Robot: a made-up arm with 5 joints.
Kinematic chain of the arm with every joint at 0, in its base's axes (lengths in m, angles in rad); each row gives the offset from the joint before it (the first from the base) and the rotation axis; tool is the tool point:
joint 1: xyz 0 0 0.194 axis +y
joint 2: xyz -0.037 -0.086 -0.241 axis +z
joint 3: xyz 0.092 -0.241 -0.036 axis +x
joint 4: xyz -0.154 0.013 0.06 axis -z
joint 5: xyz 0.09 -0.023 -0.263 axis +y
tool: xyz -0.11 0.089 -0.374
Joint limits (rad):
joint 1: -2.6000..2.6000
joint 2: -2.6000..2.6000
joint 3: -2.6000..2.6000
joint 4: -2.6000..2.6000
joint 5: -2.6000..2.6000
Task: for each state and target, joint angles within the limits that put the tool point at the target. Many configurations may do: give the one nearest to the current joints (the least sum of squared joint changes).
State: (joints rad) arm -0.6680 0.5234 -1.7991 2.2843 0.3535
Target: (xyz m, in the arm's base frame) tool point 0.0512 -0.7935 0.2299
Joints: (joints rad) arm -0.6617 0.0630 -2.1643 2.3544 0.2204
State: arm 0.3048 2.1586 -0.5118 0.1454 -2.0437
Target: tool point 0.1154 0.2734 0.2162
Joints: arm -0.0628 2.1838 -1.2059 1.0311 -2.4621
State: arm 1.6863 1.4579 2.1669 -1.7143 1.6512
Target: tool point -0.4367 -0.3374 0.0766
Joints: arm 1.4832 1.2840 2.0106 -1.1937 1.8887
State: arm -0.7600 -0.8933 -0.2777 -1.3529 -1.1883
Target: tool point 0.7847 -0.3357 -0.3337
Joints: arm -1.3592 -0.7448 -0.7765 -1.3460 -0.8243
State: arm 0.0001 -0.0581 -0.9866 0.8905 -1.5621
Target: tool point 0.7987 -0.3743 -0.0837
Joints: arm -0.4437 0.7936 -0.6065 0.7104 -0.9994
